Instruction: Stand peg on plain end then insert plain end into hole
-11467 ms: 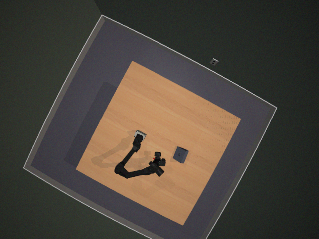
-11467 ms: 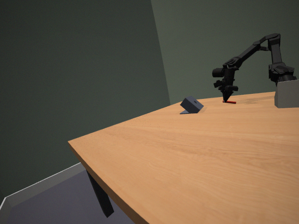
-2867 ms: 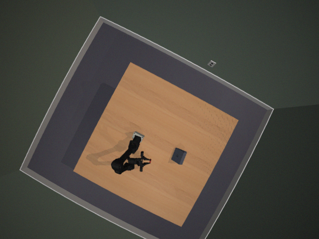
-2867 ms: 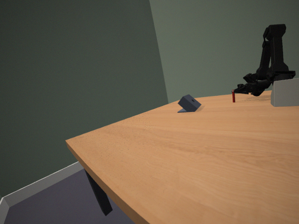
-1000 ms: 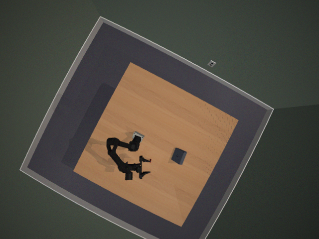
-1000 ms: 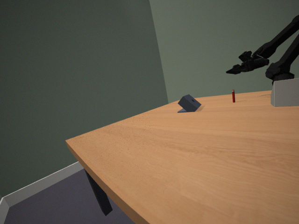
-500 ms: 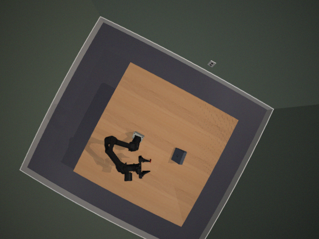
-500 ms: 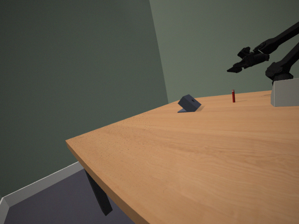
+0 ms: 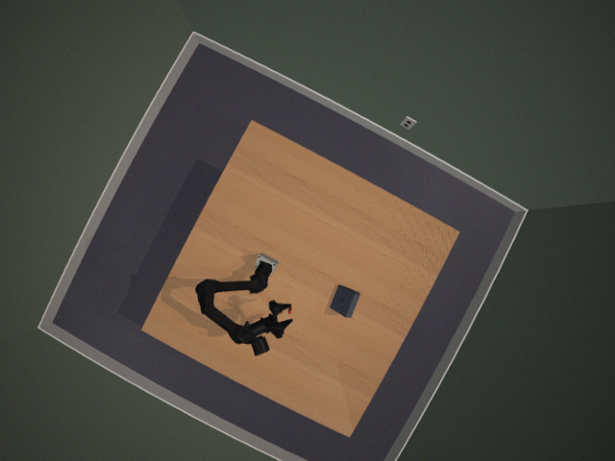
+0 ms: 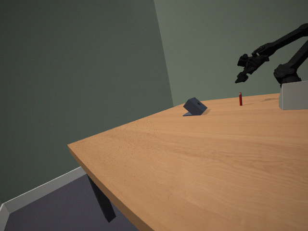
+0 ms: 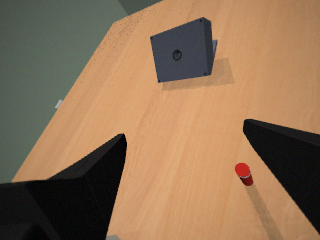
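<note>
The red peg is 11 cm below my gripper tip, 3 cm to the right of it and 1 cm behind it. Also, from my gripper tip: dark sloped panel 25 cm ahead, 13 cm below, 11 cm to the left.
</note>
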